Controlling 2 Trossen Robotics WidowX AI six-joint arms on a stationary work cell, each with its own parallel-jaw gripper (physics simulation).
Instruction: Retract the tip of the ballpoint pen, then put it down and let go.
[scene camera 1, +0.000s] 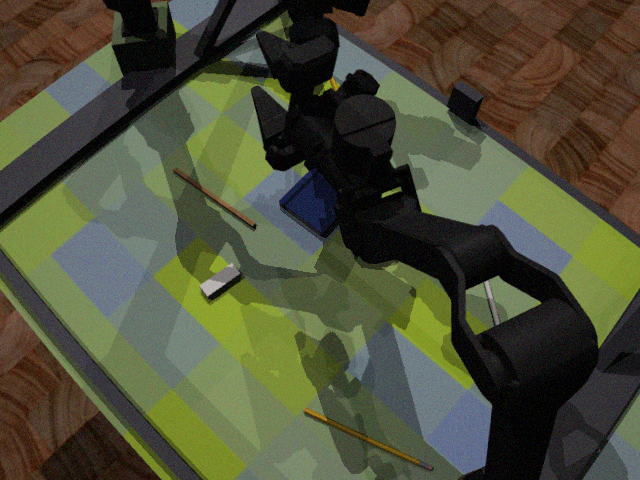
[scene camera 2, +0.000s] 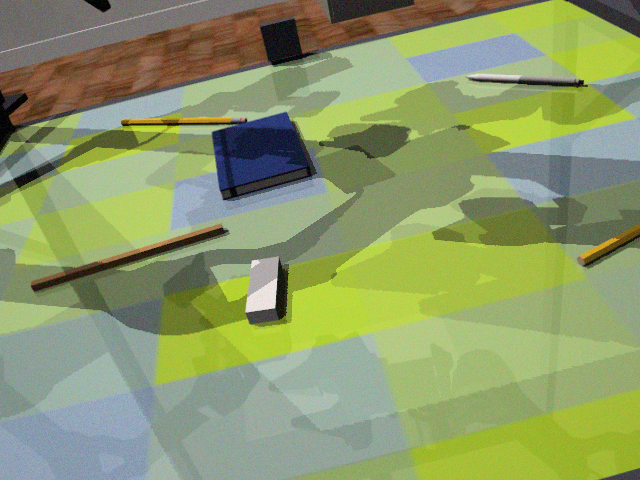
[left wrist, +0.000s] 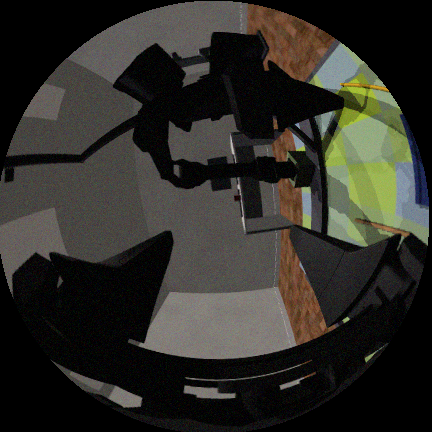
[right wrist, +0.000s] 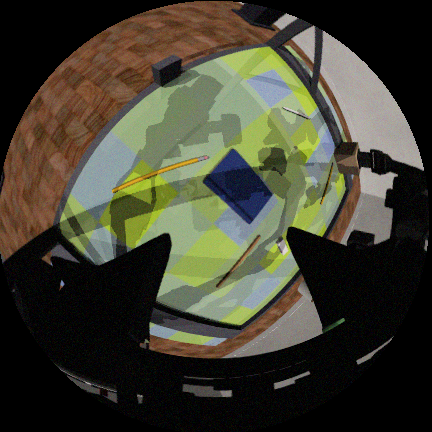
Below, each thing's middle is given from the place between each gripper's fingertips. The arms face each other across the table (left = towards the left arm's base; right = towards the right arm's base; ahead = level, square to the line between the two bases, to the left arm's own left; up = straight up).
Right now my left hand is 310 mm above the blue notebook (scene camera 2: 256, 155), 80 mm past it and 40 mm to the right of it. Round my left hand: white eraser (scene camera 2: 263, 300) (310 mm below, 140 mm ahead, 80 mm to the left); brown stick (scene camera 2: 196, 236) (310 mm below, 80 mm ahead, 50 mm to the right); ballpoint pen (scene camera 2: 479, 77) (330 mm to the left, 310 mm below, 190 mm behind).
I see my right gripper 170 mm above the blue notebook, 100 mm to the right of it and 40 mm short of it. Round my right hand: white eraser: 260 mm ahead, 170 mm below, 150 mm to the left; brown stick: 200 mm ahead, 180 mm below, 10 mm to the left; ballpoint pen: 390 mm to the left, 170 mm below, 70 mm behind.
